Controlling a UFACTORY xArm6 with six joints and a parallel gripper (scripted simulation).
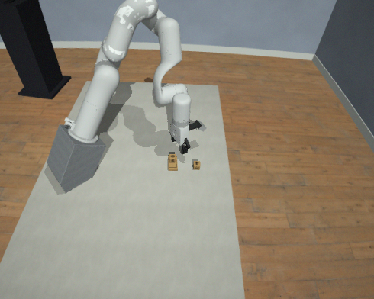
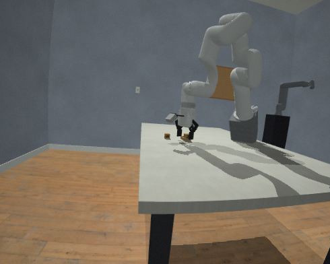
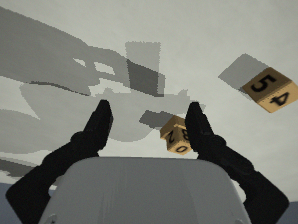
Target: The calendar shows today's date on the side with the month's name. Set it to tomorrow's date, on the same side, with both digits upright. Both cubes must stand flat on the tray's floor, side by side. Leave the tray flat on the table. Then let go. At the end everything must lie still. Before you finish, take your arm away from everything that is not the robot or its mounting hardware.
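The wooden digit cube is 100 mm ahead of my hand, 90 mm to the right of it and 20 mm below it. Round my hand: wooden calendar tray (20 mm behind, 90 mm to the right, 30 mm below).
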